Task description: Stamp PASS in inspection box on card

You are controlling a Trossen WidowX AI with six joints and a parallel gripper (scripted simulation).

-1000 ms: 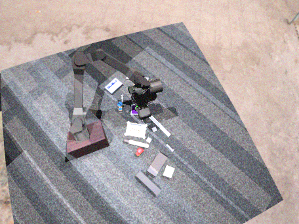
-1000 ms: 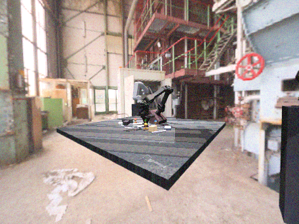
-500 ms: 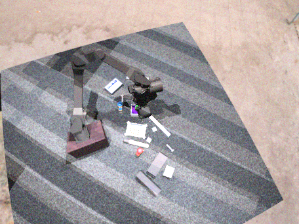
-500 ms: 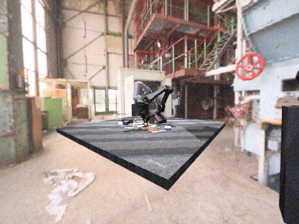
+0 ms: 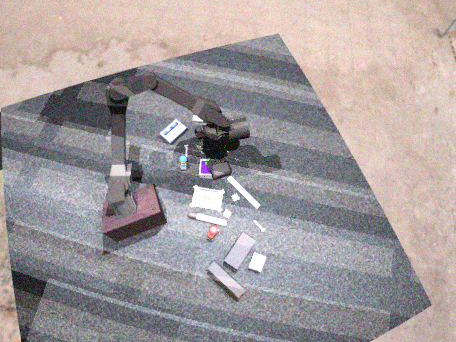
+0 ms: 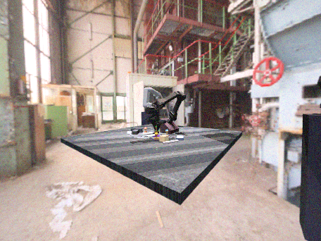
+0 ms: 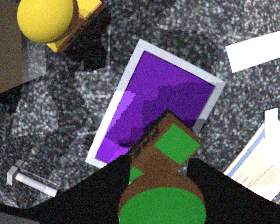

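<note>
Right now the card is 50 mm behind my gripper tip, 100 mm to the right of it and 70 mm below it. From my gripper tip the other things lie so: ink pad 60 mm below; blue-topped stamp 90 mm behind, 50 mm to the left, 50 mm below; green-knobbed stamp right at my gripper tip.
</note>
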